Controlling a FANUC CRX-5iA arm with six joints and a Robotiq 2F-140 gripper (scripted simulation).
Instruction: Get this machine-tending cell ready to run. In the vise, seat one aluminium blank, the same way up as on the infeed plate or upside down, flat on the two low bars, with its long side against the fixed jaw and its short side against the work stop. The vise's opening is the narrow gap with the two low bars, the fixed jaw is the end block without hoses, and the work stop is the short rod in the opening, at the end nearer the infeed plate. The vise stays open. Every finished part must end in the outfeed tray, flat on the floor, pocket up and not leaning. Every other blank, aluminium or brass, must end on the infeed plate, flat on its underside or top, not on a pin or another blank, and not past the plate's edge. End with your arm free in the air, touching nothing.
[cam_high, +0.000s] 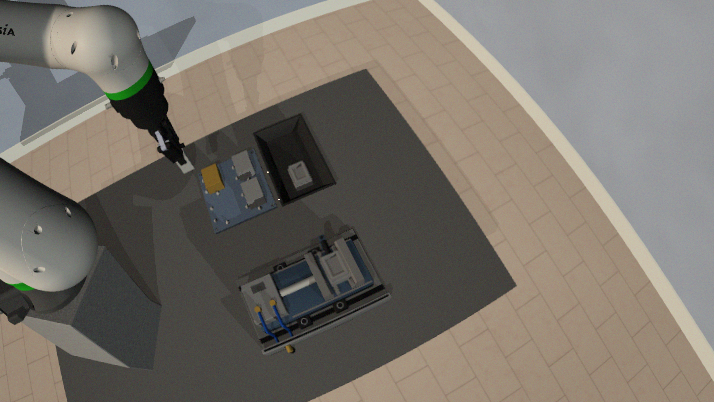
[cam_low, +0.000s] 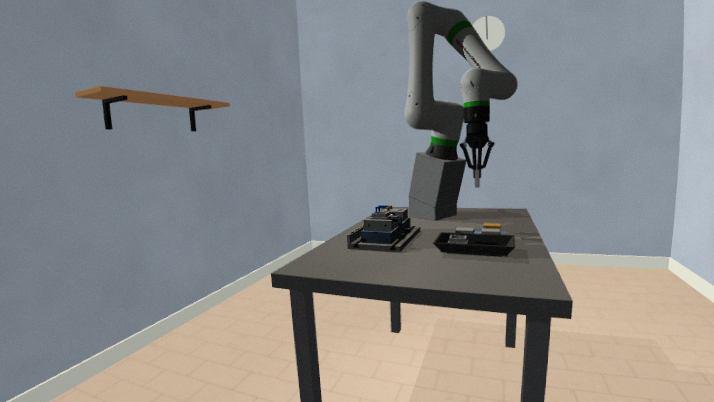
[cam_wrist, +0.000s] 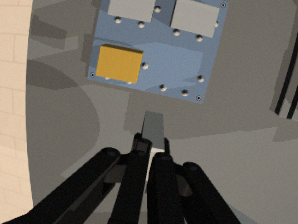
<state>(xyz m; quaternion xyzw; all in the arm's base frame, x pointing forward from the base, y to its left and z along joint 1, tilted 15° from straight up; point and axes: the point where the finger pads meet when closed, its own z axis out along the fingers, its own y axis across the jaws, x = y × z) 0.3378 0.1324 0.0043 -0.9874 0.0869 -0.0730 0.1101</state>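
Right now my hand is 3 cm short of the brass blank, 5 cm to the right of it and 19 cm above it. From my hand the other things lie so: white rod: 7 cm ahead, 33 cm to the right, 14 cm below; then vise: 9 cm ahead, 33 cm to the right, 17 cm below.
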